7 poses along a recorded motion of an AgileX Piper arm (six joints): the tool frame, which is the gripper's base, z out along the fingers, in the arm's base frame.
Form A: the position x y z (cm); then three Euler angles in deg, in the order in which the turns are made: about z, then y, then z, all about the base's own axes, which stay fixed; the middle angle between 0 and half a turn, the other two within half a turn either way.
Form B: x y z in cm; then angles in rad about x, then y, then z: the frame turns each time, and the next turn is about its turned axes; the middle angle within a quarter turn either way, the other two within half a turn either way. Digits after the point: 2 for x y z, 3 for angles.
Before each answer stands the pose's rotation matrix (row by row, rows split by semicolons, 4 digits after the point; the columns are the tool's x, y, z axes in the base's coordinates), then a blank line. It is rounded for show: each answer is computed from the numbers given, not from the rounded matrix.
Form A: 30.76 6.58 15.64 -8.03 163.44 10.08
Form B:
-0.9100 -0.3051 0.2806; -0.3037 0.9515 0.0499; -0.2822 -0.0398 -0.9585

30.76 6.58 15.64 -3.090 0.284 2.818
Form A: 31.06 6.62 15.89 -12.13 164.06 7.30
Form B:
-0.9058 -0.3246 0.2724; -0.3279 0.9441 0.0349; -0.2685 -0.0577 -0.9615

31.06 6.62 15.89 -3.105 0.276 2.797
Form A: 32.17 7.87 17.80 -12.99 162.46 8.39
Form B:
-0.8864 -0.3542 0.2981; -0.3579 0.9327 0.0440; -0.2937 -0.0677 -0.9535

32.17 7.87 17.80 -3.096 0.303 2.761
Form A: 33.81 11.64 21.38 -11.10 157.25 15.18
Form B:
-0.8230 -0.4283 0.3732; -0.4228 0.9006 0.1013; -0.3795 -0.0745 -0.9222

33.81 11.64 21.38 -3.032 0.382 2.662
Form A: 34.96 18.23 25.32 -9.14 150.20 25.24
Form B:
-0.7072 -0.5457 0.4495; -0.5090 0.8343 0.2119; -0.4907 -0.0789 -0.8678

34.96 18.23 25.32 -2.902 0.466 2.484
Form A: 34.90 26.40 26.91 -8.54 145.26 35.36
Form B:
-0.5768 -0.6718 0.4647; -0.5914 0.7359 0.3298; -0.5635 -0.0846 -0.8217

34.90 26.40 26.91 -2.760 0.483 2.280
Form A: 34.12 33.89 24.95 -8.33 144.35 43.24
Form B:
-0.4865 -0.7636 0.4246; -0.6563 0.6402 0.3993; -0.5767 -0.0844 -0.8126

34.12 33.89 24.95 -2.685 0.439 2.138
